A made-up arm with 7 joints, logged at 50 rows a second.
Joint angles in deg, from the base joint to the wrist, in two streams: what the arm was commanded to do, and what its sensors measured. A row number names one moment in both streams.
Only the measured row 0 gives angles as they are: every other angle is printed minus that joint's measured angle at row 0.
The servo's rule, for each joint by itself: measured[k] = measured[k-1] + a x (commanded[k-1-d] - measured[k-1]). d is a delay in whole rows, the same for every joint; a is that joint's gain. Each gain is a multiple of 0.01, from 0.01 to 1. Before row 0 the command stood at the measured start. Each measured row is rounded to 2 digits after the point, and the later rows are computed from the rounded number. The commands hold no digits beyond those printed.
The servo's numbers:
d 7
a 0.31 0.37 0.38 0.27 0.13 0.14 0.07
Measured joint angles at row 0:
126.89 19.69 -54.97 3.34 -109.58 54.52 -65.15
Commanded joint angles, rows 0 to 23:
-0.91 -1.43 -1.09 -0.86 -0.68 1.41 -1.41
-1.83 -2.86 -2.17 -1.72 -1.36 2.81 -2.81
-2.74 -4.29 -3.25 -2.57 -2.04 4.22 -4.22
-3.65 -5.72 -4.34 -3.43 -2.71 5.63 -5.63
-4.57 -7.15 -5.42 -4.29 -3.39 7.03 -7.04
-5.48 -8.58 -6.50 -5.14 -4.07 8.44 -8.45
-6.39 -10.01 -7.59 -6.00 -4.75 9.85 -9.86
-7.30 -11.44 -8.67 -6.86 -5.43 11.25 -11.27
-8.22 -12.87 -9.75 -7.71 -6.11 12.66 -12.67
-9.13 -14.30 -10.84 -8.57 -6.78 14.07 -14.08
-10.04 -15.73 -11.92 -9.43 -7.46 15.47 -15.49
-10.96 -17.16 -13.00 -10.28 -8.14 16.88 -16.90
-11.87 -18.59 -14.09 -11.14 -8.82 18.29 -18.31
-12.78 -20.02 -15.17 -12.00 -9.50 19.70 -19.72
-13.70 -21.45 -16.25 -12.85 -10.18 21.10 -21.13
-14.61 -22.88 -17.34 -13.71 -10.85 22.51 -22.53
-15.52 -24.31 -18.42 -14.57 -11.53 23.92 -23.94
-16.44 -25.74 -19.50 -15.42 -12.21 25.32 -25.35
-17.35 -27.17 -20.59 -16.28 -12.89 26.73 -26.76
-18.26 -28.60 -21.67 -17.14 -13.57 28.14 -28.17
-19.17 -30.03 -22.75 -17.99 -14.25 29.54 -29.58
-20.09 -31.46 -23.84 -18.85 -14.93 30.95 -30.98
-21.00 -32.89 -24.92 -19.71 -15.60 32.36 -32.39
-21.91 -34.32 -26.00 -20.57 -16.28 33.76 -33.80
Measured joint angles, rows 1 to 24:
0.00 0.00 0.00 0.00 0.00 0.00 0.00
0.00 0.00 0.00 0.00 0.00 0.00 0.00
0.00 0.00 0.00 0.00 0.00 0.00 0.00
0.00 0.00 0.00 0.00 0.00 0.00 0.00
0.00 0.00 0.00 0.00 0.00 0.00 0.00
0.00 0.00 0.00 0.00 0.00 0.00 0.00
0.00 0.00 0.00 0.00 0.00 0.00 0.00
-0.28 -0.53 -0.41 -0.23 -0.09 0.20 -0.10
-0.76 -1.39 -1.08 -0.63 -0.26 0.57 -0.29
-1.37 -2.46 -1.90 -1.15 -0.49 1.08 -0.57
-2.08 -3.67 -2.83 -1.77 -0.78 1.72 -0.92
-2.85 -4.96 -3.81 -2.45 -1.12 2.46 -1.35
-3.67 -6.30 -4.83 -3.18 -1.50 3.30 -1.85
-4.51 -7.67 -5.88 -3.94 -1.92 4.22 -2.41
-5.37 -9.06 -6.94 -4.73 -2.38 5.20 -3.03
-6.25 -10.47 -8.01 -5.53 -2.86 6.24 -3.70
-7.14 -11.89 -9.09 -6.35 -3.37 7.34 -4.43
-8.04 -13.31 -10.17 -7.18 -3.90 8.48 -5.20
-8.95 -14.73 -11.25 -8.02 -4.45 9.66 -6.02
-9.86 -16.16 -12.33 -8.86 -5.02 10.87 -6.88
-10.77 -17.59 -13.41 -9.71 -5.60 12.11 -7.78
-11.68 -19.02 -14.49 -10.56 -6.20 13.37 -8.71
-12.59 -20.45 -15.57 -11.41 -6.80 14.65 -9.68
-13.50 -21.88 -16.65 -12.26 -7.41 15.95 -10.68

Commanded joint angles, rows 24 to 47:
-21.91 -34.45 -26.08 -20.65 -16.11 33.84 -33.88
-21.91 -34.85 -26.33 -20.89 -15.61 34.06 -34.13
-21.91 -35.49 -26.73 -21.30 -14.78 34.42 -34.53
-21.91 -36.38 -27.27 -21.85 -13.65 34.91 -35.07
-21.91 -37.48 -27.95 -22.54 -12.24 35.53 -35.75
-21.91 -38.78 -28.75 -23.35 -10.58 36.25 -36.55
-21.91 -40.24 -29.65 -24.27 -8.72 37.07 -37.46
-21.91 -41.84 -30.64 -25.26 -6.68 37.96 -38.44
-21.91 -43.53 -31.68 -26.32 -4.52 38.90 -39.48
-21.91 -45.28 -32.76 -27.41 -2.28 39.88 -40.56
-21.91 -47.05 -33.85 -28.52 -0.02 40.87 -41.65
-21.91 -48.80 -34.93 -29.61 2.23 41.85 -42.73
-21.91 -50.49 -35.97 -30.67 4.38 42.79 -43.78
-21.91 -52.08 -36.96 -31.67 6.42 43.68 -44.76
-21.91 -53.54 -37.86 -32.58 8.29 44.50 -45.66
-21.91 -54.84 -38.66 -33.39 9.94 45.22 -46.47
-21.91 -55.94 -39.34 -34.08 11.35 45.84 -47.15
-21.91 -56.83 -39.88 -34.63 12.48 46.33 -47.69
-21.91 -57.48 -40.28 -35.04 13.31 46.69 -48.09
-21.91 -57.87 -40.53 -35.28 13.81 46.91 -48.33
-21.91 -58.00 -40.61 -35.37 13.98 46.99 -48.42
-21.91 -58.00 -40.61 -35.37 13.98 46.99 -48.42
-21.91 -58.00 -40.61 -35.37 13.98 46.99 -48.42
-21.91 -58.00 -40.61 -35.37 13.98 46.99 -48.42
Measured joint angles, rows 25 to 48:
-14.41 -23.31 -17.73 -13.11 -8.03 17.26 -11.71
-15.32 -24.74 -18.82 -13.97 -8.66 18.59 -12.76
-16.23 -26.17 -19.90 -14.83 -9.30 19.93 -13.84
-17.14 -27.60 -20.98 -15.68 -9.94 21.28 -14.94
-18.05 -29.03 -22.07 -16.54 -10.59 22.63 -16.06
-18.96 -30.46 -23.15 -17.40 -11.24 23.99 -17.20
-19.87 -31.89 -24.23 -18.26 -11.90 25.36 -18.36
-20.50 -32.84 -24.93 -18.91 -12.45 26.55 -19.45
-20.94 -33.58 -25.46 -19.44 -12.86 27.60 -20.48
-21.24 -34.29 -25.94 -19.94 -13.11 28.55 -21.46
-21.45 -35.06 -26.45 -20.46 -13.18 29.44 -22.41
-21.59 -35.96 -27.02 -21.02 -13.06 30.29 -23.34
-21.69 -37.00 -27.68 -21.65 -12.74 31.12 -24.26
-21.76 -38.20 -28.43 -22.36 -12.22 31.95 -25.18
-21.81 -39.55 -29.27 -23.14 -11.50 32.79 -26.11
-21.84 -41.02 -30.19 -24.00 -10.59 33.65 -27.05
-21.86 -42.60 -31.17 -24.92 -9.51 34.52 -28.00
-21.88 -44.25 -32.19 -25.89 -8.28 35.41 -28.96
-21.89 -45.93 -33.23 -26.89 -6.91 36.31 -29.92
-21.90 -47.62 -34.27 -27.91 -5.44 37.22 -30.89
-21.90 -49.27 -35.29 -28.93 -3.90 38.12 -31.86
-21.90 -50.85 -36.27 -29.92 -2.32 39.01 -32.83
-21.90 -52.33 -37.18 -30.86 -0.73 39.88 -33.78
-21.90 -53.67 -38.00 -31.73 0.84 40.71 -34.72

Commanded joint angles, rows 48 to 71:
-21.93 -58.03 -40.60 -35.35 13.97 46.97 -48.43
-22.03 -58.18 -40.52 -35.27 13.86 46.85 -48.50
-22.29 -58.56 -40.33 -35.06 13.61 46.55 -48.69
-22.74 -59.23 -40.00 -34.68 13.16 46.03 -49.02
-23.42 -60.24 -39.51 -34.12 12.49 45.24 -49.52
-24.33 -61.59 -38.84 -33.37 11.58 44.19 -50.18
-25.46 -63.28 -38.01 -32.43 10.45 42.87 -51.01
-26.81 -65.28 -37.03 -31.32 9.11 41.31 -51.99
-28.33 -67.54 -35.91 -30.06 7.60 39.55 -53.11
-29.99 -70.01 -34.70 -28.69 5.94 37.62 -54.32
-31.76 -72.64 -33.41 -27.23 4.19 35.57 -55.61
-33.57 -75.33 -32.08 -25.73 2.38 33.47 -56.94
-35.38 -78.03 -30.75 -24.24 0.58 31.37 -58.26
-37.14 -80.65 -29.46 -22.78 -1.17 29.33 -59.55
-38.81 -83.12 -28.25 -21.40 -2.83 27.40 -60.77
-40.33 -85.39 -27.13 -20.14 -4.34 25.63 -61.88
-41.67 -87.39 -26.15 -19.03 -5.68 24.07 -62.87
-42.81 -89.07 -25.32 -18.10 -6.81 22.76 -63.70
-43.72 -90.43 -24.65 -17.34 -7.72 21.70 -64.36
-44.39 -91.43 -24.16 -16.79 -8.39 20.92 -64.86
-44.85 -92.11 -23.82 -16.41 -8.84 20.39 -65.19
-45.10 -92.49 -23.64 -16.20 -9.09 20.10 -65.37
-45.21 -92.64 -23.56 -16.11 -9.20 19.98 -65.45
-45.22 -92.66 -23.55 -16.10 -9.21 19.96 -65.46
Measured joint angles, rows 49 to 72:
-21.90 -54.84 -38.71 -32.51 2.35 41.50 -35.63
-21.90 -55.82 -39.31 -33.19 3.77 42.23 -36.50
-21.90 -56.58 -39.77 -33.75 5.08 42.89 -37.33
-21.90 -57.11 -40.09 -34.19 6.24 43.46 -38.11
-21.90 -57.44 -40.29 -34.51 7.25 43.95 -38.83
-21.90 -57.65 -40.41 -34.74 8.12 44.38 -39.50
-21.90 -57.78 -40.49 -34.91 8.88 44.75 -40.12
-21.91 -57.87 -40.53 -35.03 9.54 45.06 -40.70
-21.95 -57.98 -40.53 -35.09 10.10 45.31 -41.25
-22.06 -58.19 -40.45 -35.08 10.56 45.48 -41.77
-22.27 -58.57 -40.28 -34.97 10.90 45.56 -42.28
-22.63 -59.19 -39.99 -34.74 11.11 45.52 -42.79
-23.16 -60.08 -39.55 -34.37 11.17 45.33 -43.31
-23.87 -61.26 -38.96 -33.85 11.08 44.99 -43.85
-24.78 -62.75 -38.23 -33.17 10.82 44.47 -44.42
-25.88 -64.52 -37.35 -32.33 10.40 43.78 -45.03
-27.15 -66.55 -36.34 -31.35 9.82 42.92 -45.68
-28.58 -68.80 -35.23 -30.24 9.09 41.89 -46.38
-30.13 -71.22 -34.03 -29.02 8.22 40.71 -47.12
-31.76 -73.74 -32.78 -27.73 7.23 39.40 -47.90
-33.43 -76.30 -31.52 -26.39 6.14 37.99 -48.72
-35.10 -78.82 -30.28 -25.04 4.97 36.51 -49.56
-36.72 -81.25 -29.08 -23.72 3.76 34.99 -50.42
-38.25 -83.52 -27.97 -22.45 2.53 33.46 -51.29

